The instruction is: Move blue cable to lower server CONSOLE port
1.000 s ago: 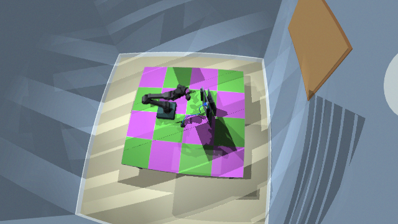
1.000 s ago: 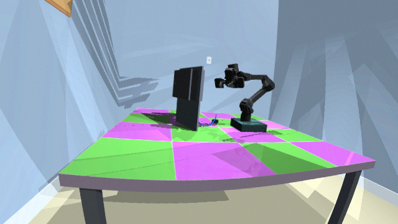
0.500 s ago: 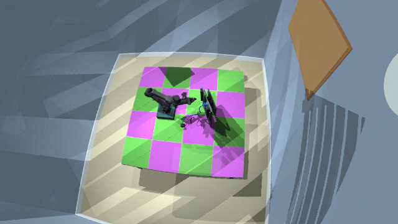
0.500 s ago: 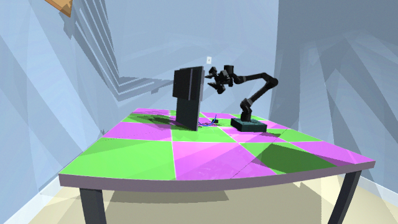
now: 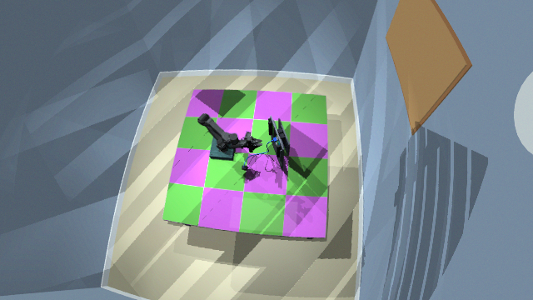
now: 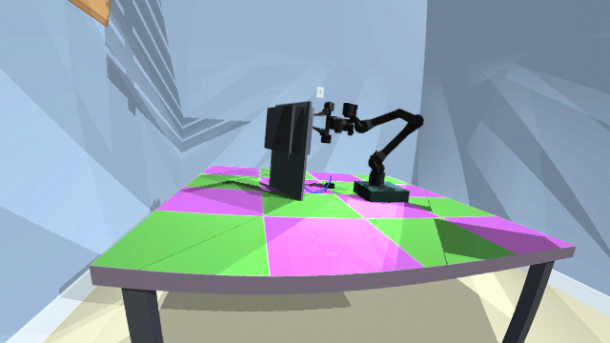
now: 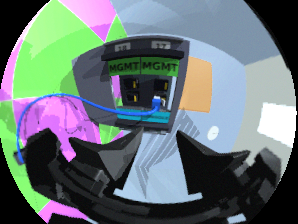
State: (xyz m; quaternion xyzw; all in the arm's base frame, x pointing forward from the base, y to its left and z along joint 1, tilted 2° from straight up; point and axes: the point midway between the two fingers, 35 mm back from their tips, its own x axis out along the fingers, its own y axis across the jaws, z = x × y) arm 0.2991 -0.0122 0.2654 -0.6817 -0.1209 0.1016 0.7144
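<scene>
Now: gripper tip 10 cm short of the blue plug and 6 cm to the right of it. Also, from my gripper tip: small black block (13 cm behind, 10 cm to the right, 30 cm below).
</scene>
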